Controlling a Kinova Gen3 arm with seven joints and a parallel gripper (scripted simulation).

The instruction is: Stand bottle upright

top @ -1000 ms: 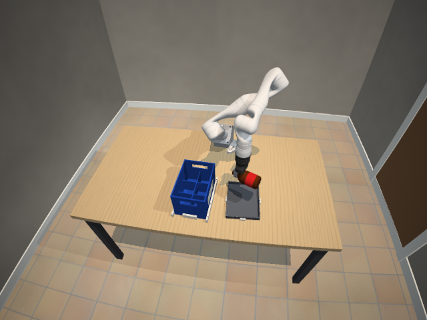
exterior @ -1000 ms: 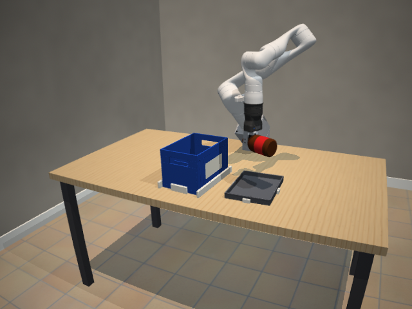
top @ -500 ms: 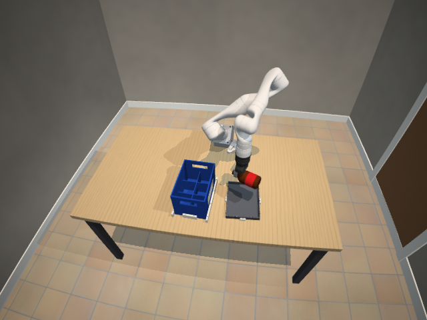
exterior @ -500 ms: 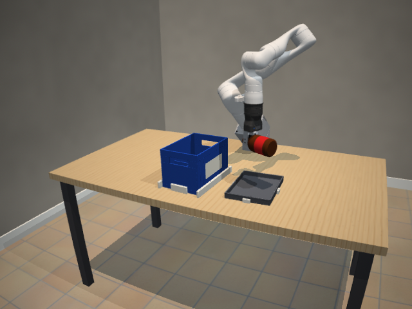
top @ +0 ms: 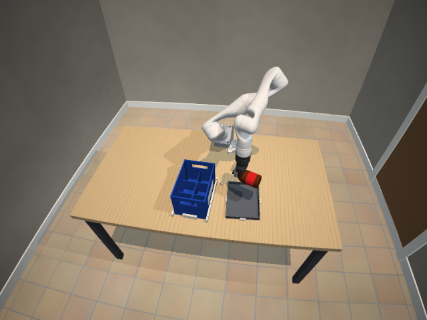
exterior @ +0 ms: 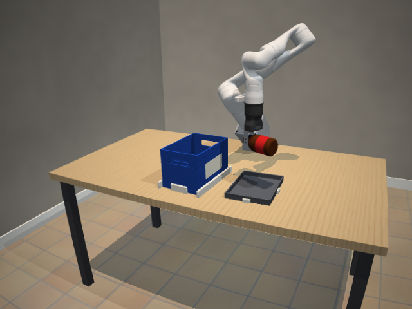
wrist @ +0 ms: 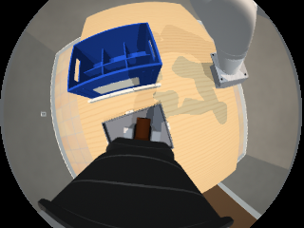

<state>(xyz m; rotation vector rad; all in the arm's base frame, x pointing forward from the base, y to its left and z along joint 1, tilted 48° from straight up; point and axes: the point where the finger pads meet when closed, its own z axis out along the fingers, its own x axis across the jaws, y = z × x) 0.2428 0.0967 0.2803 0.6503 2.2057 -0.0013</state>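
Now: hand 40 mm to the right of the brown bottle, 30 mm short of it and 10 mm above it. Also, from my hand: blue crate 230 mm to the right, 120 mm below, 30 mm behind; then dark grey tray 190 mm below, 50 mm ahead, 30 mm to the left.
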